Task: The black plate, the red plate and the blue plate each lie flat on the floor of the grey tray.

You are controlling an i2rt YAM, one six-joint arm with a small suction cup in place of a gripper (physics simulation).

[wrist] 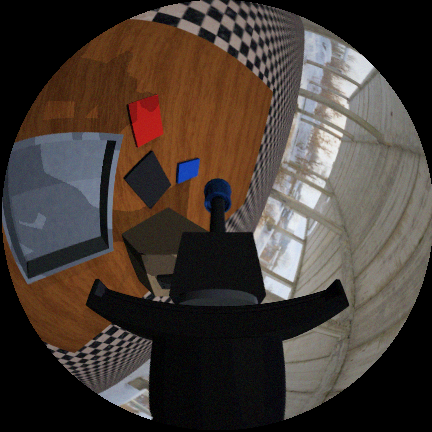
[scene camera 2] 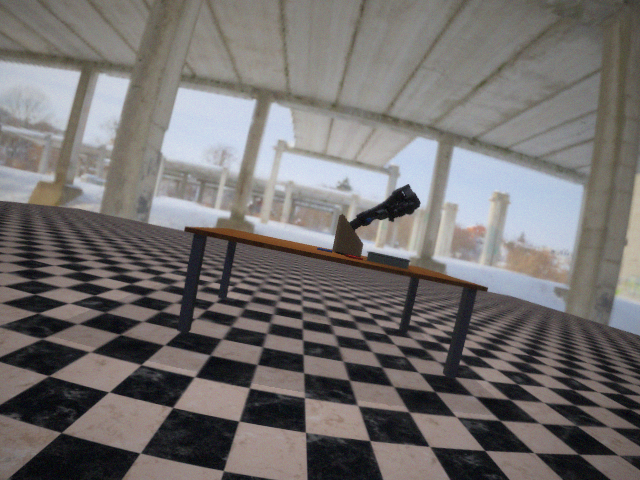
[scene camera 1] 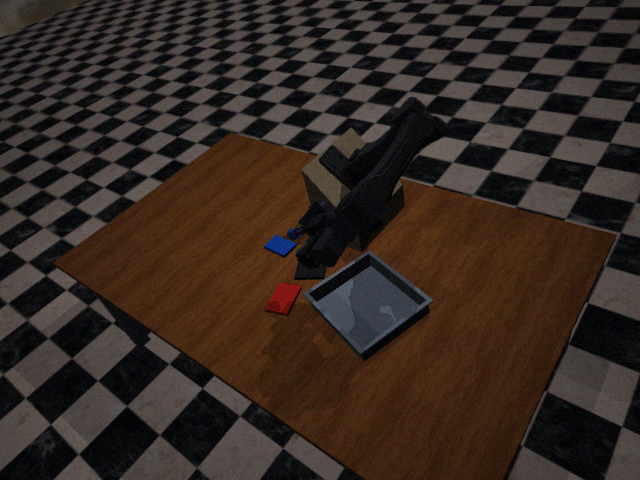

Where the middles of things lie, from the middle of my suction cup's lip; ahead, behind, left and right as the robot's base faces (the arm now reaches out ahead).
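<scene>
The red plate (scene camera 1: 285,295) is there, and my suction cup is 60 mm to the left of it, 60 mm short of it and 220 mm above it. Counted from my suction cup, the grey tray (scene camera 1: 368,303) sits 170 mm to the left, 20 mm behind and 200 mm below, while the black plate (wrist: 147,179) is 60 mm to the right, 90 mm behind and 220 mm below.
</scene>
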